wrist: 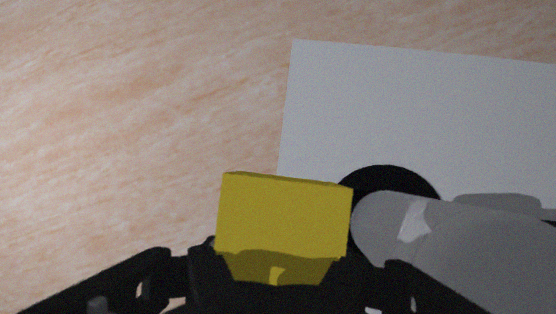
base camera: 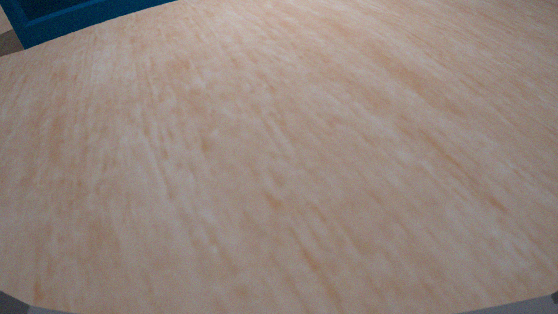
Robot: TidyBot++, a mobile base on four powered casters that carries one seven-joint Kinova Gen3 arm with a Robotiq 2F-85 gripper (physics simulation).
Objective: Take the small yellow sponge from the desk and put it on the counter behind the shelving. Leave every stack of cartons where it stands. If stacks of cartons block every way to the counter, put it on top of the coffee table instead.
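Pixels of known places: gripper, between the fingertips: [wrist: 277, 245]; arm's base, origin of its link: [wrist: 385, 225].
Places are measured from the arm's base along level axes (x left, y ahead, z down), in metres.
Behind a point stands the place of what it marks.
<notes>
The small yellow sponge [wrist: 284, 216] {x -0.033, y 0.127, z -0.214 m} is held in my gripper [wrist: 277, 245] {x -0.006, y 0.131, z -0.169 m} at the lower middle of the wrist view. The gripper is shut on it, with a dark finger linkage at each side. The sponge is off the floor, beside the grey arm. The desk, the counter, the shelving, the carton stacks and the coffee table cannot be made out in these views.
A blue object [base camera: 75, 22] {x 0.752, y 1.095, z 0.365 m} with a raised rim or frame stands on the wooden floor [base camera: 280, 150] {x 0.008, y 0.440, z 0.396 m} [wrist: 125, 110] {x -0.190, y 0.694, z 0.397 m} at the upper left of the base view. The light top of my base [wrist: 400, 110] {x -0.158, y -0.011, z 0.014 m} and my grey arm [wrist: 450, 240] {x -0.027, y 0.036, z -0.192 m} show at the right of the wrist view.
</notes>
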